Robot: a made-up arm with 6 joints. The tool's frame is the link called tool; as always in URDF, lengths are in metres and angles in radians.
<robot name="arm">
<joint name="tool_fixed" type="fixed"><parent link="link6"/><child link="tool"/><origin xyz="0 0 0" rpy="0 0 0"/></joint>
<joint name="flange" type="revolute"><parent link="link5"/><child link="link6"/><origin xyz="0.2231 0 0" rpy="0 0 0"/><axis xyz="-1 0 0"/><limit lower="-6.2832" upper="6.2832"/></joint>
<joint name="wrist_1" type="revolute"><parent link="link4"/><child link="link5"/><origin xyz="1.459 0 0" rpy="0 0 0"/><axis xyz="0 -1 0"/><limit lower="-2.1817" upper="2.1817"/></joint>
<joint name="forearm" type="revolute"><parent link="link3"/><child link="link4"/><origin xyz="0 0 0.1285" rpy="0 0 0"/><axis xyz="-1 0 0"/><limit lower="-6.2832" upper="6.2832"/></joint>
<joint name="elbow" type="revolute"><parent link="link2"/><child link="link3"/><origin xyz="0 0 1.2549" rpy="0 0 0"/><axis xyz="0 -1 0"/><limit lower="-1.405" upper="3.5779"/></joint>
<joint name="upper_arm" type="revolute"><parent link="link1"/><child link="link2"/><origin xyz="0.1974 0 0" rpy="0 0 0"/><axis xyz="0 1 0"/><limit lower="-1.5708" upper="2.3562"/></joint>
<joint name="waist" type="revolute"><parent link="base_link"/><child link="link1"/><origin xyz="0 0 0.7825" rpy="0 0 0"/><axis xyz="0 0 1"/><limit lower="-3.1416" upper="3.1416"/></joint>
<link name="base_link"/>
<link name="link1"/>
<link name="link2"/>
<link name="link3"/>
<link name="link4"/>
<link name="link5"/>
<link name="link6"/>
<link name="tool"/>
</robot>
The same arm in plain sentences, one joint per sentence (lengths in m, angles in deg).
The arm has six revolute joints in a row. What follows holds with every joint at zero, and every direction is one of the base frame's.
The first joint sits 0.7825 m along +z from the base frame's origin and rotates about +z, from -180 to 180 deg.
The second joint sits 0.1974 m along +x from the first joint and rotates about +y, from -90 to 135 deg.
The third joint sits 1.2549 m along +z from the second joint and rotates about -y, from -80.5 to 205 deg.
The fourth joint sits 0.1285 m along +z from the third joint and rotates about -x, from -360 to 360 deg.
The fifth joint sits 1.459 m along +x from the fourth joint and rotates about -y, from -125 to 125 deg.
The sixth joint sits 0.2231 m along +x from the fifth joint and rotates about -x, from -360 to 360 deg.
The tool frame, which is the frame that the pose is given for, sits at the same point as the sixth joint; its axes are parallel to the base frame's.

